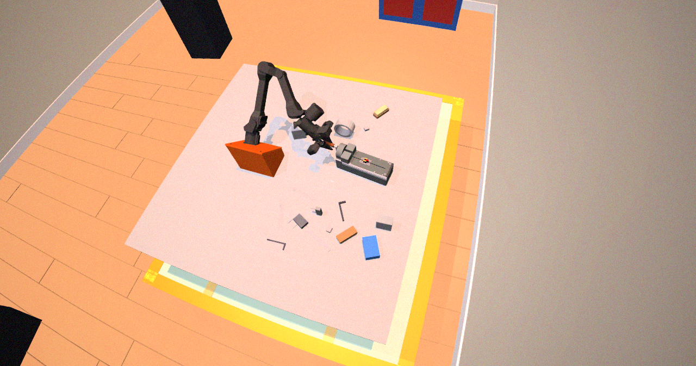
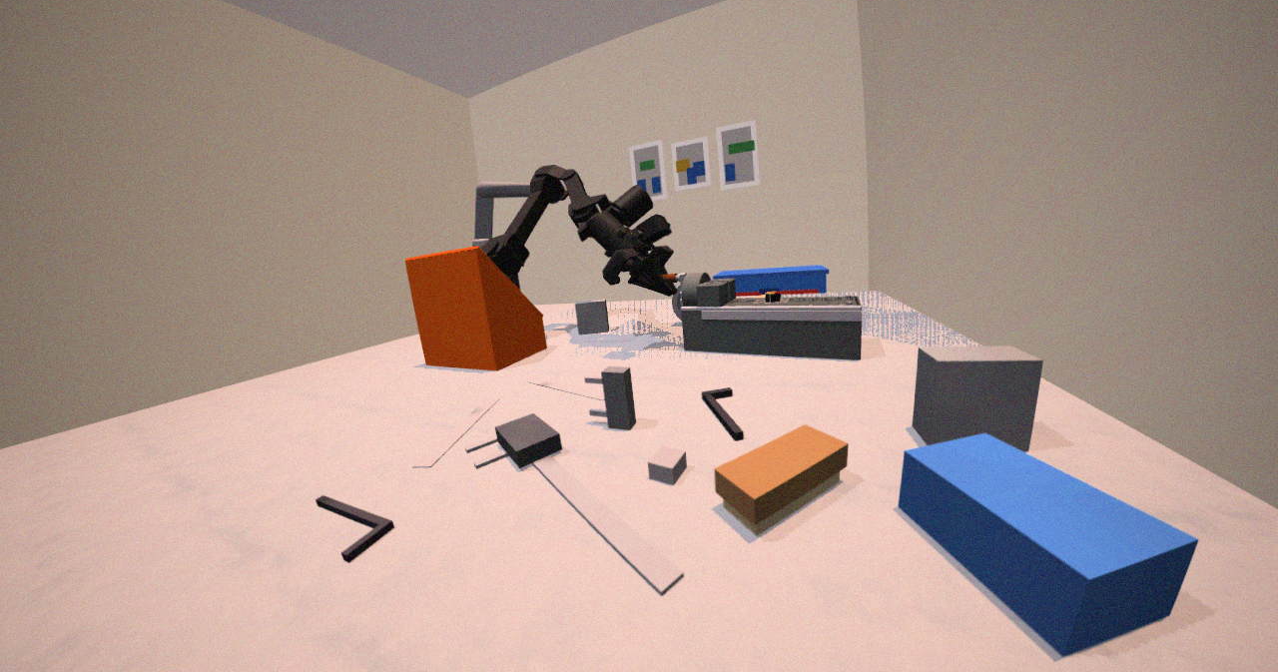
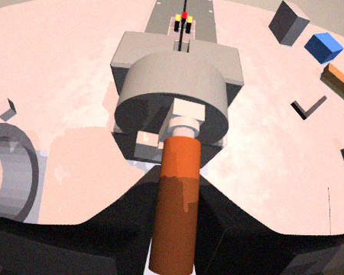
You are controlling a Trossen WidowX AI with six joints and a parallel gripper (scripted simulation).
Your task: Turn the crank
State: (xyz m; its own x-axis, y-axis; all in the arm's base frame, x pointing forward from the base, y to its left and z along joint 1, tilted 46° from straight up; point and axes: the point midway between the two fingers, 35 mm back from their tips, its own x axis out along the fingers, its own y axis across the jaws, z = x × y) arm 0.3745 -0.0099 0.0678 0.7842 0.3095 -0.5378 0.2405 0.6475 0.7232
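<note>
Right now my gripper tip is 30 mm below the crank handle and 20 mm past it. The rest, counted from my gripper tip: red pointer: 170 mm ahead, 40 mm to the right, 10 mm below; then blue block: 430 mm to the right, 240 mm ahead, 70 mm below.
</note>
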